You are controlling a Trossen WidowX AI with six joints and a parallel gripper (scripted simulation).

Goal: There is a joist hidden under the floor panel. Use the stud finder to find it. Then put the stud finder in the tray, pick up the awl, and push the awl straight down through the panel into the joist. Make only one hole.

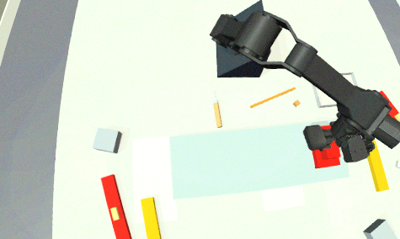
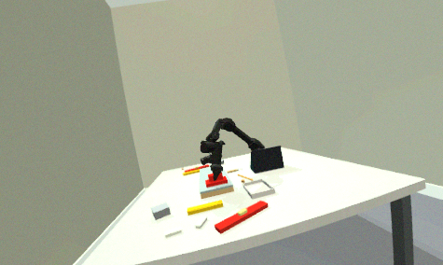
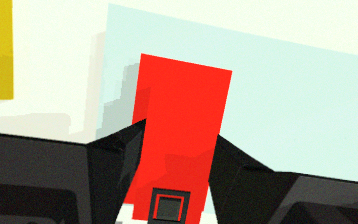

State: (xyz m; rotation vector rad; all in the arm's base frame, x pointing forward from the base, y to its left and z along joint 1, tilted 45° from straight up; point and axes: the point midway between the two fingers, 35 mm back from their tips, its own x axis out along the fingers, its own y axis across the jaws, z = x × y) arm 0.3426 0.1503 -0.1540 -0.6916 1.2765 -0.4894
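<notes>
My gripper tip is 20 mm past the red stud finder and 20 mm below it. From my gripper tip the other things lie so: awl: 170 mm behind, 310 mm to the right, 60 mm below; then white-rimmed tray: 210 mm behind, 120 mm to the left, 50 mm below; then thin orange stick: 190 mm behind, 120 mm to the right, 60 mm below.
</notes>
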